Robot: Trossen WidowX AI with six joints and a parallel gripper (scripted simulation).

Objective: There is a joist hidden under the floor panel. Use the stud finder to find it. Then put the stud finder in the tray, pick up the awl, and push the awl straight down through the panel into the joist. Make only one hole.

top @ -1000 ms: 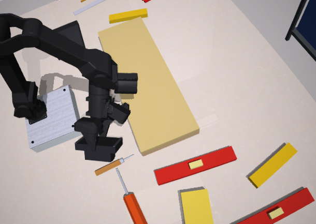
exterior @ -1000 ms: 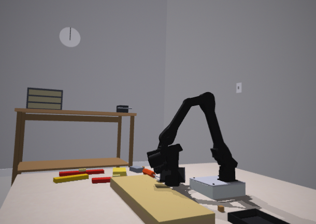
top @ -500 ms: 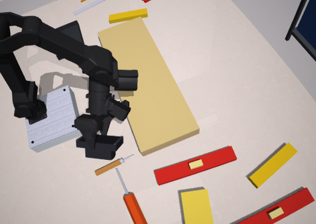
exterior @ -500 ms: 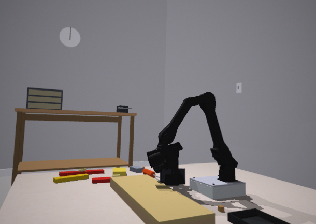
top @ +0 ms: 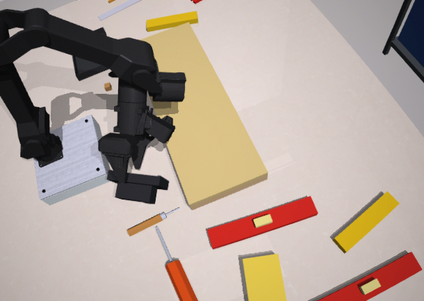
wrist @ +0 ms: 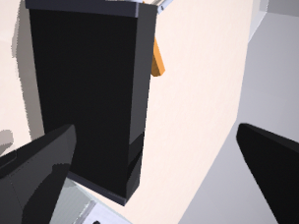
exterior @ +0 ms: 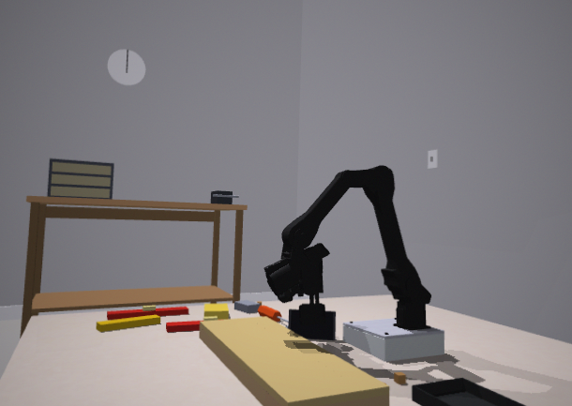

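Now: the stud finder 30 mm to the right of my gripper tip and 50 mm below it. Also, from my gripper tip: black tray: 20 mm behind, 490 mm to the left, 70 mm below; then orange screwdriver: 10 mm ahead, 170 mm to the right, 70 mm below; then ruler: 180 mm ahead, 680 mm to the left, 80 mm below.
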